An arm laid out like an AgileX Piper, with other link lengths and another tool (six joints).
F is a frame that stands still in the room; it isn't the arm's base.
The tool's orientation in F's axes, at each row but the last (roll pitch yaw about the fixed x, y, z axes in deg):
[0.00 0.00 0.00]
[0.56 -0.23 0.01]
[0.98 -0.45 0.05]
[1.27 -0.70 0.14]
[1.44 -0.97 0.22]
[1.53 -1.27 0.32]
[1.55 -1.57 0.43]
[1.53 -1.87 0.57]
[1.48 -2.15 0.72]
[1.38 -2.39 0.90]
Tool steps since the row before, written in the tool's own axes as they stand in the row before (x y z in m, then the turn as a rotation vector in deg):
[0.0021 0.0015 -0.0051 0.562 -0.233 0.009]
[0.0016 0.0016 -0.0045 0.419 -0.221 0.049]
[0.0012 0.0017 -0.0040 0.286 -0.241 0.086]
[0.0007 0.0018 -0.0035 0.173 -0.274 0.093]
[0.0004 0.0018 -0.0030 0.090 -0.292 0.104]
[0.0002 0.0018 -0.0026 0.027 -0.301 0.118]
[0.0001 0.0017 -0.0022 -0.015 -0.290 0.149]
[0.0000 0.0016 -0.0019 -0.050 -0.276 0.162]
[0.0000 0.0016 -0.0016 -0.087 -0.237 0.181]
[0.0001 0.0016 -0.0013 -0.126 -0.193 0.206]
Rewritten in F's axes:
[0.0021 0.0015 -0.0051 0.562 -0.233 0.009]
[0.0016 0.0016 -0.0045 0.419 -0.221 0.049]
[0.0012 0.0018 -0.0040 0.286 -0.242 0.084]
[0.0007 0.0019 -0.0035 0.173 -0.276 0.089]
[0.0004 0.0019 -0.0029 0.089 -0.294 0.098]
[0.0002 0.0019 -0.0025 0.026 -0.304 0.110]
[0.0001 0.0018 -0.0021 -0.017 -0.294 0.141]
[0.0000 0.0017 -0.0019 -0.052 -0.281 0.153]
[0.0000 0.0016 -0.0016 -0.090 -0.243 0.171]
[0.0001 0.0016 -0.0013 -0.131 -0.200 0.196]

